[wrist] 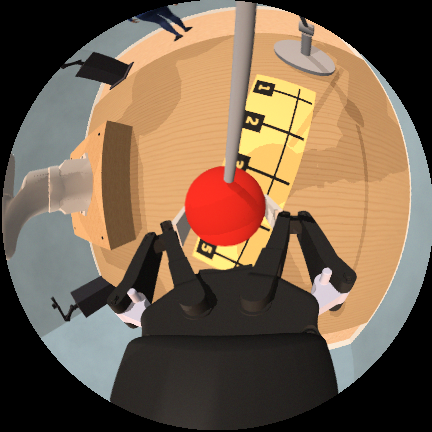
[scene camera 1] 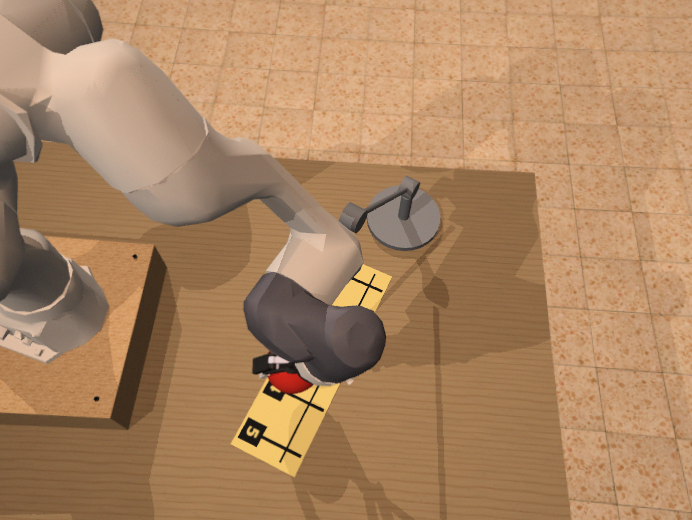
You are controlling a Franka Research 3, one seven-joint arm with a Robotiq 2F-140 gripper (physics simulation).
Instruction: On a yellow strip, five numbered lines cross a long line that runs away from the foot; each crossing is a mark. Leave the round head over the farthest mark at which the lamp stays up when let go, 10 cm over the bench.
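Observation:
The round red head (scene camera 1: pixel 289 381) (wrist: pixel 225 206) is on the end of a grey rod (wrist: pixel 241 90). My gripper (scene camera 1: pixel 290 371) (wrist: pixel 225 208) is shut on the head, one pad on each side. The yellow strip (scene camera 1: pixel 278 410) (wrist: pixel 295 107) lies below it. In the wrist view labels 1, 2 and 5 show, 3 is partly hidden and 4 is covered by the head. In the scene view the head is above the strip beside label 4, which it partly hides. The lamp's round grey foot (scene camera 1: pixel 426 226) (wrist: pixel 287 54) stands past the label 1 end. Its height over the bench cannot be told.
The wooden bench (scene camera 1: pixel 475 402) (wrist: pixel 165 145) bears the strip and foot. The robot's base stands on a thick wooden block (scene camera 1: pixel 125 335) (wrist: pixel 112 185) at the left. A grey joint and counterweight (scene camera 1: pixel 352 216) show beside the foot. My arm hides part of the strip in the scene view.

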